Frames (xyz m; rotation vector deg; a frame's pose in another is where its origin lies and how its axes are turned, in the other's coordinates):
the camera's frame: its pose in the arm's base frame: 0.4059 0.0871 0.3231 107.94 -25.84 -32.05
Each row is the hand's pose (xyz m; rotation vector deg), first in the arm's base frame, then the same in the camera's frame.
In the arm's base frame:
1: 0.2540 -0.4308 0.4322 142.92 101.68 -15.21
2: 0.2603 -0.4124 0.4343 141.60 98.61 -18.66
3: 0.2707 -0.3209 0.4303 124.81 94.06 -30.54
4: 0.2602 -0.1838 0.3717 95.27 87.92 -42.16
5: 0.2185 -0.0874 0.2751 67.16 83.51 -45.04
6: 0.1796 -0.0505 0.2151 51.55 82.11 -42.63
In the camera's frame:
1: 0.1418 0.2952 0.4427 34.13 58.70 -87.08
2: 0.1365 0.2902 0.4245 31.55 55.92 -86.17
3: 0.0954 0.2531 0.3508 12.66 49.12 -86.71
4: 0.0214 0.1497 0.2722 -18.47 40.76 -85.61
5: -0.0494 0.0271 0.2544 -47.35 36.78 -82.17
6: -0.0913 -0.0402 0.2681 -63.42 37.57 -79.14

